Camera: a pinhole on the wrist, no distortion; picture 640 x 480 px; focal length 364.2 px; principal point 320.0 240.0 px. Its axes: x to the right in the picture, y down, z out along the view. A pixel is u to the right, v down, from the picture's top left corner.
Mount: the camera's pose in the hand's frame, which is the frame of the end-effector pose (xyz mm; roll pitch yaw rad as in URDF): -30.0 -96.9 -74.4 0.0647 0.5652 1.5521
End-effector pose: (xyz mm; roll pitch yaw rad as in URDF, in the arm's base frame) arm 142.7 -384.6 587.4 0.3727 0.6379 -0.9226
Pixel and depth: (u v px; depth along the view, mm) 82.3 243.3 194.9
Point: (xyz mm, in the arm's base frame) 52.8 -516.0 687.8
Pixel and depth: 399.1 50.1 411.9
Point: 420.3 -591.4 672.7
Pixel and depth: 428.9 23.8 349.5
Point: 394.3 -551.9 628.6
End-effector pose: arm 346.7 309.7 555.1 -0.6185 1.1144 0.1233
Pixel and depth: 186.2 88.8 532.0
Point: 745.1 639.8 516.5
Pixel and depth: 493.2 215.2 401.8
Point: 293.9 624.4 514.7
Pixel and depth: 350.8 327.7 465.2
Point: 380.9 647.0 710.6
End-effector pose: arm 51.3 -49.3 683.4 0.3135 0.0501 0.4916
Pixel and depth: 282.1 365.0 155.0
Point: 11.8 -121.2 743.7
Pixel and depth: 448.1 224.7 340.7
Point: 8.6 76.0 880.2
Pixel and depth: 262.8 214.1 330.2
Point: 94.8 -69.8 911.9
